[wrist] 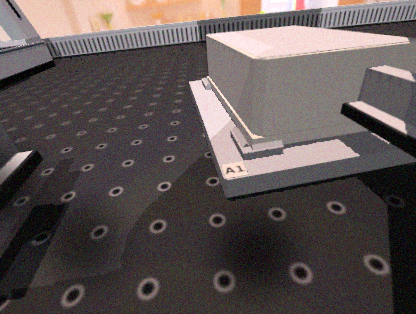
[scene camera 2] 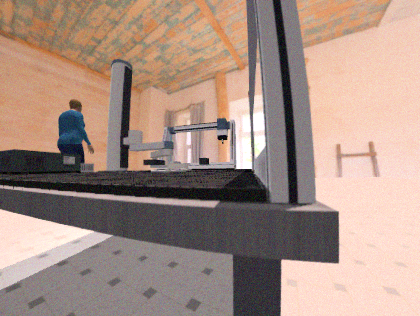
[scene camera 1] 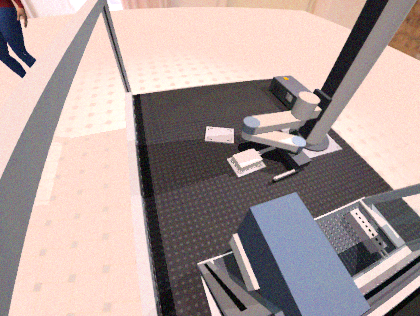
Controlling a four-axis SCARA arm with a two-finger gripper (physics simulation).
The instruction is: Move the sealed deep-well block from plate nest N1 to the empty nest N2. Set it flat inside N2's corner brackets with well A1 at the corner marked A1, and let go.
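Frame: origin at the arm's base, x ahead, y left, z up, level; centimetres.
Seen in the pictures: gripper, between the fingertips: [wrist: 196, 113] [scene camera 1: 264, 165]; arm's base, origin of its link: [scene camera 1: 308, 138].
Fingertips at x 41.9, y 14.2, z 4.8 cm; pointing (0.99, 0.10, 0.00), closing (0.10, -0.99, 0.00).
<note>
Pixels of each thing's middle, then the offset from my fingertips to it. "spot": a spot on its surface instead. Level surfaces: height alone.
- sealed deep-well block, middle of its body: [wrist: 280, 68] [scene camera 1: 246, 159] [scene camera 2: 178, 166] dx +6.8, dy -6.0, dz -0.2 cm
- Nest N2, middle of its body: [scene camera 2: 168, 170] [scene camera 1: 219, 134] dx +12.6, dy -29.0, dz -2.6 cm
- perforated deck, height of its surface: dz -3.5 cm
- large blue housing, a spot on its surface: [scene camera 1: 295, 250] spot: dx +32.9, dy +39.4, dz +45.2 cm
The sealed deep-well block [scene camera 1: 247, 158] [wrist: 305, 95], pale with a flat lid, sits in its nest N1 [scene camera 1: 240, 172] [wrist: 310, 152]. In the wrist view a corner bracket stands at its near left corner, by the label A1. Nest N2 [scene camera 1: 220, 134], a flat white plate, lies empty behind and left of it in scene camera 1. My gripper [scene camera 1: 268, 165] [wrist: 196, 113] is open, with nothing between its fingers. It is at the column side of the block. In the wrist view the right finger overlaps the block's right part, while the left finger is far to its left. Scene camera 2 does not show the fingers clearly.
The arm's column [scene camera 1: 345, 75] [scene camera 2: 118, 115] stands on the perforated deck [scene camera 1: 185, 210]. A dark box [scene camera 1: 291, 92] [scene camera 2: 40, 161] is near it. A large blue housing [scene camera 1: 295, 250] and a tray-like frame fill the front right in scene camera 1. A gantry [scene camera 2: 200, 127] stands behind.
</note>
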